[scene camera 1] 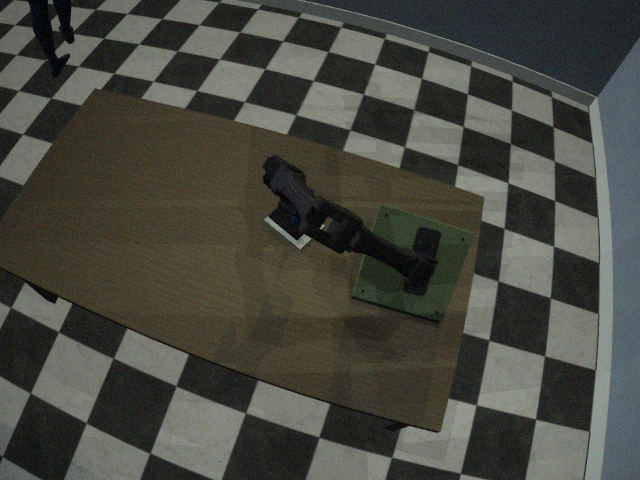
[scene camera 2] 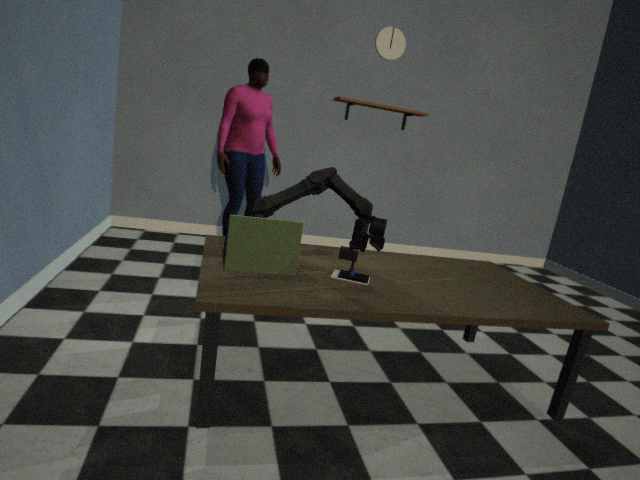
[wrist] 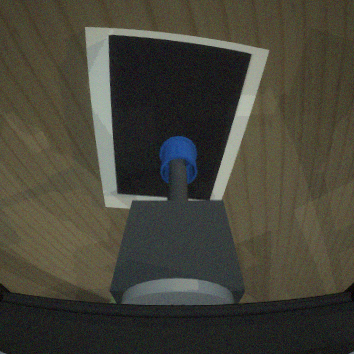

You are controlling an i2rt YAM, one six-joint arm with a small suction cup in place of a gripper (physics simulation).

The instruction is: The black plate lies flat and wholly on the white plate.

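Places are measured from the arm's base along level axes (x left, y back, z up), in centimetres.
Where they show: hand, tool point: (scene camera 1: pixel 296 221) (scene camera 2: pixel 350 277) (wrist: pixel 177 146); arm's base, link origin: (scene camera 1: pixel 421 261) (scene camera 2: pixel 257 233).
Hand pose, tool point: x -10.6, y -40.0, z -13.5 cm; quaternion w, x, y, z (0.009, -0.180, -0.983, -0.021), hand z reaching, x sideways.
Each offset is from my tool point to the centre of the thing. Level surfaces: height alone.
The black plate {dx +0.0, dy -1.6, dz +0.5 cm} (wrist: pixel 175 88) (scene camera 1: pixel 285 213) (scene camera 2: pixel 357 278) lies flat on the white plate {dx +0.6, dy -0.5, dz -0.2 cm} (wrist: pixel 100 123) (scene camera 1: pixel 289 235) (scene camera 2: pixel 336 275) near the middle of the wooden table {dz -0.6 cm} (scene camera 1: pixel 129 207) (scene camera 2: pixel 439 294). In the wrist view a white margin shows at its left, top and right edges and at the lower left corner; the arm's block hides the rest of the near edge. My gripper, a blue suction cup (wrist: pixel 178 154) (scene camera 2: pixel 351 271), stands straight down on the black plate, slightly nearer than its centre, and rests against its surface. In scene camera 1 the arm covers most of both plates.
The arm's base stands on a green board (scene camera 1: pixel 450 269) (scene camera 2: pixel 262 245) at one end of the table. A person in a pink top (scene camera 2: pixel 247 129) stands behind the table by the wall. A wall shelf (scene camera 2: pixel 379 106) and a clock (scene camera 2: pixel 390 43) hang above.
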